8 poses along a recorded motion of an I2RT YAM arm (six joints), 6.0 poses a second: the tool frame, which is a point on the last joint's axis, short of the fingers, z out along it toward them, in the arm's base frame.
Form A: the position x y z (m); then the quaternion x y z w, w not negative.
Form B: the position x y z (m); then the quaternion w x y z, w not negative. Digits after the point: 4 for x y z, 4 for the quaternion.
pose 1, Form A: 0.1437, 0.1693, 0.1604, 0.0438, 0.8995, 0.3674, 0.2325
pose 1, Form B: 0.1437, 0.1693, 0.1604, 0.2325, 0.0438, 0.8995, 0.3674
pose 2, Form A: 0.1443, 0.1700, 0.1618, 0.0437, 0.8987, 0.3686, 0.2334
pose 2, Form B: 0.1443, 0.1700, 0.1618, 0.2334, 0.0437, 0.8987, 0.3686
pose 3, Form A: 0.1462, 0.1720, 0.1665, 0.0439, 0.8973, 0.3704, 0.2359
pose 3, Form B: 0.1462, 0.1720, 0.1665, 0.2359, 0.0439, 0.8973, 0.3704
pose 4, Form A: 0.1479, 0.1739, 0.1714, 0.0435, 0.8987, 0.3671, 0.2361
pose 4, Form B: 0.1479, 0.1739, 0.1714, 0.2361, 0.0435, 0.8987, 0.3671
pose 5, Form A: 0.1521, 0.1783, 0.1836, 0.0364, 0.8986, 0.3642, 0.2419
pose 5, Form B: 0.1521, 0.1783, 0.1836, 0.2419, 0.0364, 0.8986, 0.3642
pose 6, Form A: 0.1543, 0.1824, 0.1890, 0.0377, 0.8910, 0.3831, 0.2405
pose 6, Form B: 0.1543, 0.1824, 0.1890, 0.2405, 0.0377, 0.8910, 0.3831
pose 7, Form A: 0.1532, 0.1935, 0.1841, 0.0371, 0.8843, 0.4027, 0.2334
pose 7, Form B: 0.1532, 0.1935, 0.1841, 0.2334, 0.0371, 0.8843, 0.4027
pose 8, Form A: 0.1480, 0.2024, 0.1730, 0.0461, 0.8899, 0.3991, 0.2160
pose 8, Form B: 0.1480, 0.2024, 0.1730, 0.2160, 0.0461, 0.8899, 0.3991
